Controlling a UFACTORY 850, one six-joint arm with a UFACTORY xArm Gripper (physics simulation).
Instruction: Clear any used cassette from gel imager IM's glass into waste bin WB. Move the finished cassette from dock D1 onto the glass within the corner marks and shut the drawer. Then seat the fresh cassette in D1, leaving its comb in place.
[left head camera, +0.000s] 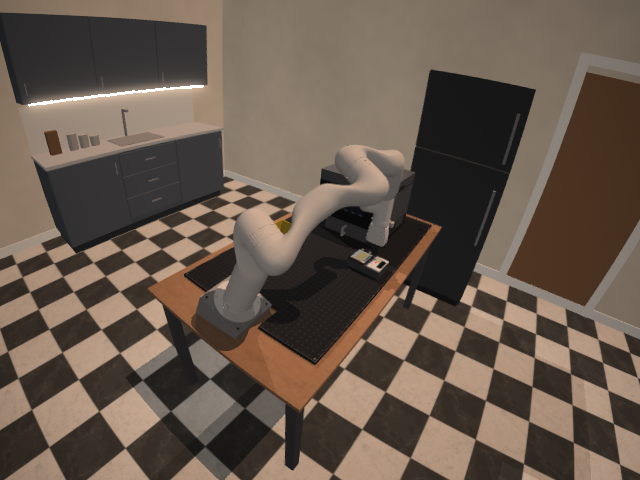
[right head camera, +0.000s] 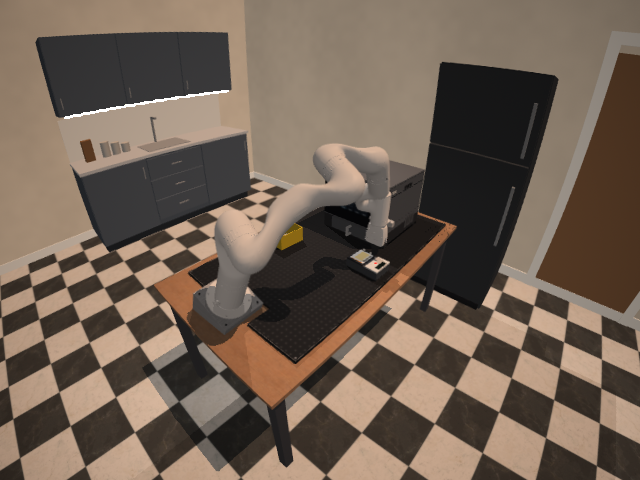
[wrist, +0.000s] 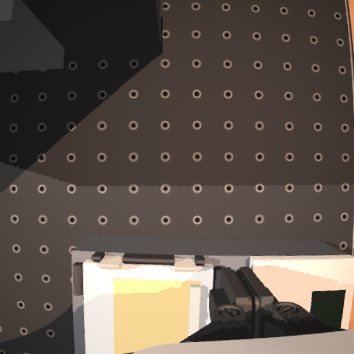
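A white cassette (left head camera: 361, 255) (right head camera: 361, 255) (wrist: 97, 310) with a yellow gel lies in the dark dock (left head camera: 360, 268) (right head camera: 360, 268) (wrist: 200, 245). A pale strip (wrist: 195, 315) runs along the gel's right side in the wrist view. My gripper (left head camera: 373, 249) (right head camera: 374, 248) (wrist: 233, 291) is shut and empty, pointing down low over the dock, between the cassette and the white panel (left head camera: 381, 263) (right head camera: 381, 265) (wrist: 290, 267). The dark gel imager (left head camera: 405, 201) (right head camera: 405, 193) stands behind the arm; its handled drawer front (left head camera: 333, 226) (right head camera: 338, 225) looks shut. Its glass is hidden. The yellow waste bin (left head camera: 283, 226) (right head camera: 291, 237) is partly behind the arm.
The dock sits on a black perforated mat (left head camera: 320, 330) (right head camera: 305, 330) (wrist: 230, 110) on the wooden table (left head camera: 289, 384) (right head camera: 263, 382), near its right edge. The imager stands close behind the gripper. A black fridge (left head camera: 460, 191) (right head camera: 480, 191) is beyond the table.
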